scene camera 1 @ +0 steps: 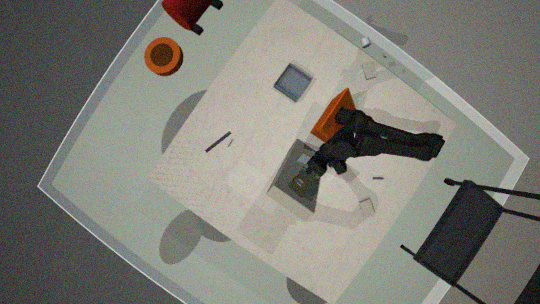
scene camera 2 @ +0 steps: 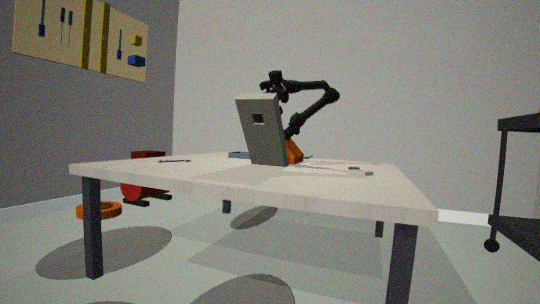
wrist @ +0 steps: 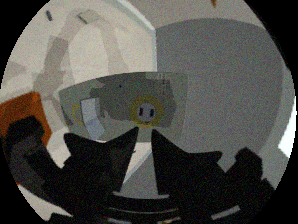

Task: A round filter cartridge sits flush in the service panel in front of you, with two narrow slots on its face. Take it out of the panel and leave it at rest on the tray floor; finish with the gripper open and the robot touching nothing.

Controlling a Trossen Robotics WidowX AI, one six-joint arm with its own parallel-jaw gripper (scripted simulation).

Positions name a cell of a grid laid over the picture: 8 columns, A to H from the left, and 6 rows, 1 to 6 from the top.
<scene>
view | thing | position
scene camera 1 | my gripper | E4
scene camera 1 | blue-grey tray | E2
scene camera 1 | grey service panel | E4
</scene>
